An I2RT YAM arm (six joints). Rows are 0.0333 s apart.
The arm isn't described. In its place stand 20 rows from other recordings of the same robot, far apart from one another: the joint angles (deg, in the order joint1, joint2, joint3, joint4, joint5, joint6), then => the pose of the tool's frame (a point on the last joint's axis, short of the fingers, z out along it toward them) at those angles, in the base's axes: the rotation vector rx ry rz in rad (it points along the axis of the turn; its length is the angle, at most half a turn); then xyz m.
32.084, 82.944, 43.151, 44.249, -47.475, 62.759 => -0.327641 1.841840 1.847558 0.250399 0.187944 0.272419
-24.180, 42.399, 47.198, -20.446, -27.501, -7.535 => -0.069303 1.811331 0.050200 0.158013 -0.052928 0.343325
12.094, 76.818, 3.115, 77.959, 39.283, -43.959 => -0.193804 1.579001 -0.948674 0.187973 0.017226 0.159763
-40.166, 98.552, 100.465, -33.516, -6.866, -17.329 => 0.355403 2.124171 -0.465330 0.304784 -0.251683 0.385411
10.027, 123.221, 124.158, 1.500, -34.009, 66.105 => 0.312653 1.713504 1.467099 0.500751 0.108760 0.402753
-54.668, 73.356, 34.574, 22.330, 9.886, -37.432 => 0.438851 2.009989 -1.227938 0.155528 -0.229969 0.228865
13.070, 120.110, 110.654, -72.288, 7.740, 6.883 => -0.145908 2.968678 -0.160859 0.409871 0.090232 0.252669
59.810, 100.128, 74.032, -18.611, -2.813, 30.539 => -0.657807 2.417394 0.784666 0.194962 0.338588 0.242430
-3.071, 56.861, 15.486, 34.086, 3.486, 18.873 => 0.368165 1.659812 0.154417 0.207419 -0.013296 0.203747
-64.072, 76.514, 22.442, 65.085, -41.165, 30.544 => 0.553050 1.314924 0.012452 0.130262 -0.214338 0.226294
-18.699, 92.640, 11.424, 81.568, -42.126, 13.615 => -0.139122 1.582430 0.503794 0.224825 -0.050885 0.144875
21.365, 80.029, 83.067, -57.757, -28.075, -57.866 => -1.672371 1.722061 0.329886 0.251532 0.116388 0.360364
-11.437, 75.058, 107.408, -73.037, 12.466, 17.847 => 0.682390 2.162676 -0.188857 0.203590 -0.049028 0.479455
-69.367, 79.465, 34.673, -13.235, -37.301, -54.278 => 0.081876 2.319764 -0.215240 0.105484 -0.218924 0.156225
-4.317, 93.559, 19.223, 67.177, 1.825, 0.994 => 0.102384 1.693080 -0.070387 0.268187 -0.021382 0.143635
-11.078, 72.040, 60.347, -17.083, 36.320, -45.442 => -0.238862 2.199212 -1.235783 0.271391 -0.074622 0.324308
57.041, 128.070, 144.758, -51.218, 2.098, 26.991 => -0.571145 2.212692 0.773117 0.267950 0.410859 0.387052
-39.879, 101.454, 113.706, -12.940, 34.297, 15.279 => 1.149928 1.168762 -0.802947 0.296027 -0.273473 0.481627
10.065, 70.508, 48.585, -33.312, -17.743, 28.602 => 0.292745 2.580954 0.650997 0.237486 0.053172 0.237915
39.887, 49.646, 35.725, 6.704, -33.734, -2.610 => -1.047995 1.431400 0.975157 0.143915 0.146042 0.300964
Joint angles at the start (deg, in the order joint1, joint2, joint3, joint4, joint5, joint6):
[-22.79 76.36 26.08 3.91 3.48 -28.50]
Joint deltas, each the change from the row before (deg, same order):
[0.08 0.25 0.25 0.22 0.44 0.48]
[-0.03 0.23 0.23 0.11 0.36 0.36]
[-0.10 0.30 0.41 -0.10 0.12 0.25]
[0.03 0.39 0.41 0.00 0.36 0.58]
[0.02 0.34 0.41 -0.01 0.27 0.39]
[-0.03 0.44 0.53 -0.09 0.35 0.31]
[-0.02 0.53 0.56 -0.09 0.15 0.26]
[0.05 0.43 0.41 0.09 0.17 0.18]
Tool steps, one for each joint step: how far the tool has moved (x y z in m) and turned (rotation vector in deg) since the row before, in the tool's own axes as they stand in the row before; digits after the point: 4 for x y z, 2 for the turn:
[-0.0013 -0.0006 0.0006 0.44 -0.01 0.44]
[-0.0008 -0.0008 0.0005 0.39 0.08 0.39]
[-0.0013 -0.0012 0.0007 0.17 0.08 0.32]
[-0.0015 -0.0008 0.0009 0.31 0.14 0.56]
[-0.0016 -0.0008 0.0008 0.26 0.06 0.38]
[-0.0018 -0.0012 0.0010 0.33 0.17 0.33]
[-0.0018 -0.0010 0.0013 0.12 0.13 0.27]
[-0.0016 -0.0006 0.0011 0.15 -0.01 0.15]

